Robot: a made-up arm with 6 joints.
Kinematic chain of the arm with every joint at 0, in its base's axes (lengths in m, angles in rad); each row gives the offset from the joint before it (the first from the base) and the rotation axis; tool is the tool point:
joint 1: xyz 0 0 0.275 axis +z
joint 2: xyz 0 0 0 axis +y
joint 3: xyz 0 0 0.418 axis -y
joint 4: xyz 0 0 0 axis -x
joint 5: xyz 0.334 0 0 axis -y
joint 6: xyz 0 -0.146 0 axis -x
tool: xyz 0 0 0
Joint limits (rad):
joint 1: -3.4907..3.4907
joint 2: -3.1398..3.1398
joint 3: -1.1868..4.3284
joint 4: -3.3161..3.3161
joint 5: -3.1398..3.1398
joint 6: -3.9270..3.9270
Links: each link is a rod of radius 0.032 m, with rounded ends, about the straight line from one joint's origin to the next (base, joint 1, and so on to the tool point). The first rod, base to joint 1, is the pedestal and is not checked.
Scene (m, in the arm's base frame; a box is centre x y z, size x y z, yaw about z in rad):
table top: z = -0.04
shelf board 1: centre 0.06 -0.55 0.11 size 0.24 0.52 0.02 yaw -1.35
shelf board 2: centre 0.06 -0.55 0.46 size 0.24 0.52 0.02 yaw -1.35
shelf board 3: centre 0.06 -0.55 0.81 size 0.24 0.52 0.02 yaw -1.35
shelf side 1: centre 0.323 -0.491 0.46 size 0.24 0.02 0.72 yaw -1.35
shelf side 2: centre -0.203 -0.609 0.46 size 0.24 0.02 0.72 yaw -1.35
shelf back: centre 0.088 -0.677 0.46 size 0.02 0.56 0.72 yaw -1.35
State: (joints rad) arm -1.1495 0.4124 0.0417 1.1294 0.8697 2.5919
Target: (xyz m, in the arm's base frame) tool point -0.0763 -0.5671 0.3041
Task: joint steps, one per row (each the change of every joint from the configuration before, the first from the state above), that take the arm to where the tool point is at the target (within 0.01 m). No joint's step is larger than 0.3 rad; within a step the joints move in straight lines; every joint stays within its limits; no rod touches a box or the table.
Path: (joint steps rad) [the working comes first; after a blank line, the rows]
Joints at the target: -1.5632 0.8441 -0.2799 0.9860 0.8697 2.5919
Straight joint move there: touches shelf board 2.

1: 0.0590 -0.2018 -0.2268 -0.0019 0.0000 0.0000
2: 0.0589 -0.2018 -0.2268 -0.0019 0.0000 0.0000
3: 0.0590 -0.2018 -0.2268 -0.0019 0.0000 0.0000
4: -0.2245 0.2497 -0.1024 -0.1066 0.0000 0.0000
5: -0.2246 0.2496 -0.1024 -0.1067 0.0000 0.0000
6: -0.2246 0.2496 -0.1024 -0.1067 0.0000 0.0000
7: 0.0277 0.0961 0.2220 0.0608 0.0000 0.0000
8: 0.0277 0.0960 0.2220 0.0607 0.0000 0.0000
9: 0.0277 0.0961 0.2220 0.0608 0.0000 0.0000

